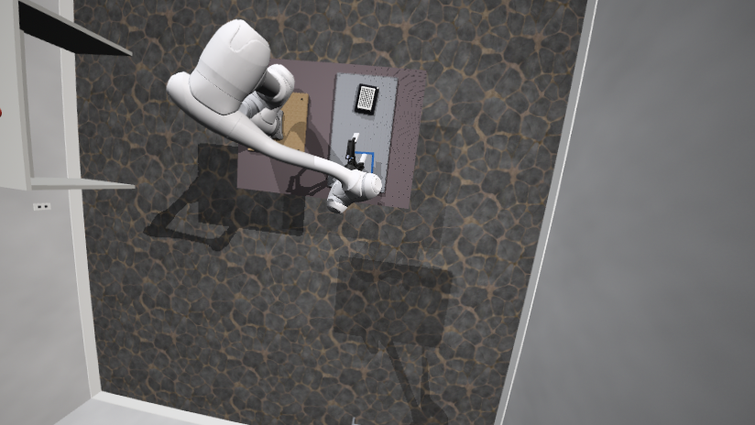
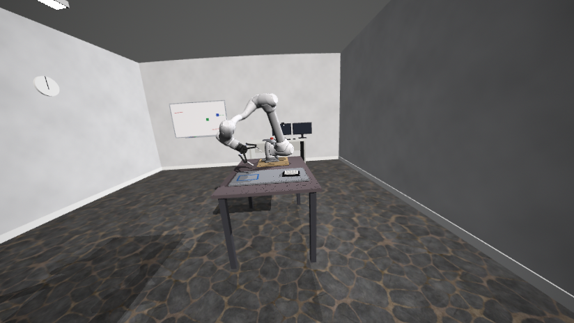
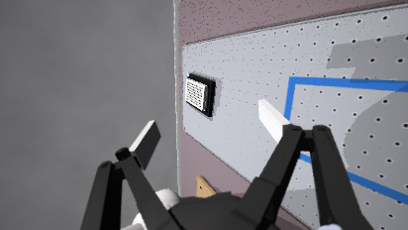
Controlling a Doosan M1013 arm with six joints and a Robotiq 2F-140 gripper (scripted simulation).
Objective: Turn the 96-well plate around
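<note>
The white 96-well plate is 10 mm behind my hand, 310 mm to the left of it and 170 mm below it. Round my hand: small white corner mark: 60 mm ahead, 380 mm to the left, 180 mm below; black plate nest N1: 10 mm behind, 310 mm to the left, 180 mm below.
</note>
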